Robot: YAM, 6 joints.
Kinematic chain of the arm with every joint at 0, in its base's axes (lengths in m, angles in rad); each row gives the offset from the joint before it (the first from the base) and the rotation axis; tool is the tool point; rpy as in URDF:
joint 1: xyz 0 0 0.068 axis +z
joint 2: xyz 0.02 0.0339 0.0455 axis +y
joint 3: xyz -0.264 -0.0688 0 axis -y
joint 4: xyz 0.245 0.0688 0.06 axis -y
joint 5: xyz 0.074 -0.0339 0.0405 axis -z
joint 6: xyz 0.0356 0 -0.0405 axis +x
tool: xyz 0 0 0 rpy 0 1.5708 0
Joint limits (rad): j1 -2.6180..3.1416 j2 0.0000..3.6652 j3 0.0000..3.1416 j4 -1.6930..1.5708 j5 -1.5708..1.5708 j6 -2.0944..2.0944
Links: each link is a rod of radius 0.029 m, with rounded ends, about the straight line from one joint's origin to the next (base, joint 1, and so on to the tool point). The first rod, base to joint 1, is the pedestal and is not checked.
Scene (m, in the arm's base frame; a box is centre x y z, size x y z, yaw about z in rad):
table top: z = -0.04
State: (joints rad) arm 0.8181 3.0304 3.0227 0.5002 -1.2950 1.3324
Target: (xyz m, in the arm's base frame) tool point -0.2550 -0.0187 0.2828
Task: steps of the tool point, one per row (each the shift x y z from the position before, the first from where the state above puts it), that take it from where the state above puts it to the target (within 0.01 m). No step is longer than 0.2 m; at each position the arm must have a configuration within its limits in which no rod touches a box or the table.
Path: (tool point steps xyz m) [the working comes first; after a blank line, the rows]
Joints at the target: 3.0751 1.3005 0.9240 -0.3806 -1.5708 1.3324
Straight joint move there: clear.

1: -0.1469 0.0842 0.0319
2: -0.1657 0.0253 0.0275
3: -0.1593 -0.0351 0.0211
4: -0.1299 -0.0865 0.0129
5: -0.0841 -0.1205 0.0033
6: -0.0311 -0.1323 -0.0072
7: 0.0188 -0.1221 -0.0182
8: 0.0570 -0.0942 -0.0290

